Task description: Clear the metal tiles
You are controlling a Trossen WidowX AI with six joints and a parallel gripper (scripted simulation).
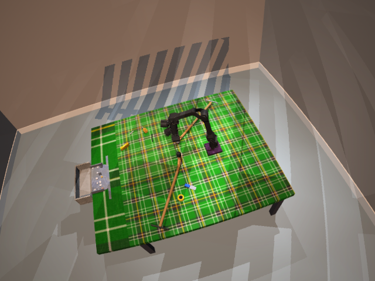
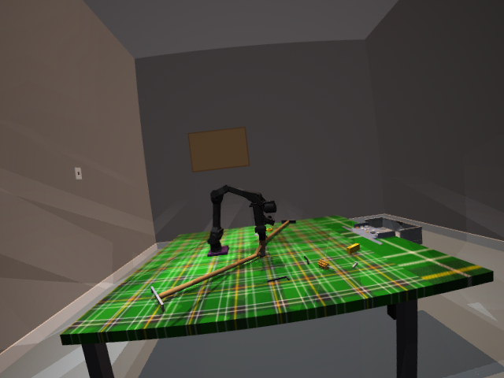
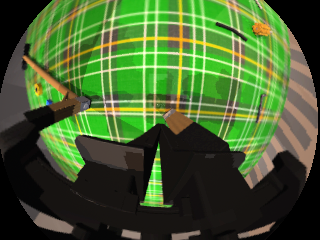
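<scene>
The yellow ring lies 150 mm ahead of my gripper tip, 500 mm to the left of it and 80 mm below it. From my gripper tip the other things lie so: orange piece: 230 mm ahead, 290 mm to the right, 70 mm below; blue-grey piece: 50 mm ahead, 430 mm to the left, 80 mm below.
</scene>
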